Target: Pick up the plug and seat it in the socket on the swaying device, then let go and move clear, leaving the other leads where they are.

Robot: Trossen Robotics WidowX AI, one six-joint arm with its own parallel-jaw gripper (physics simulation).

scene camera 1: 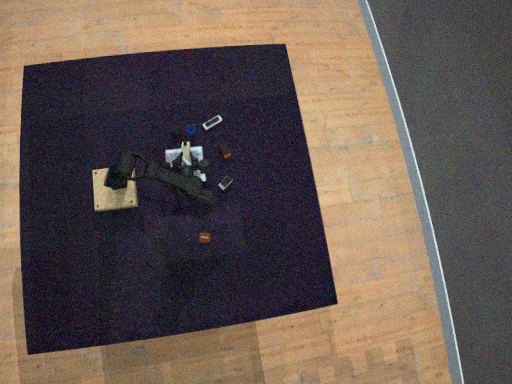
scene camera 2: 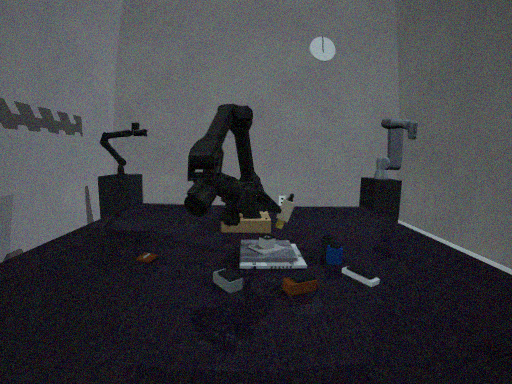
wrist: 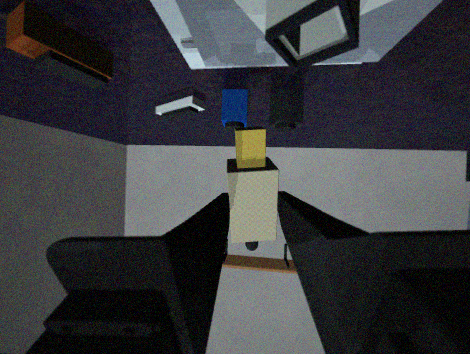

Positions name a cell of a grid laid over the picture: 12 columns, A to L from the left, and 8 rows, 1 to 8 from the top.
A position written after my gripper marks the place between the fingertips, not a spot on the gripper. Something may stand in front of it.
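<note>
My gripper (scene camera 2: G5) (wrist: G5), carrying a plug (wrist: G5). Plug touching nothing else. Blue lead (wrist: F3) on the table. Device (scene camera 2: G6) (wrist: F1) visible.
</note>
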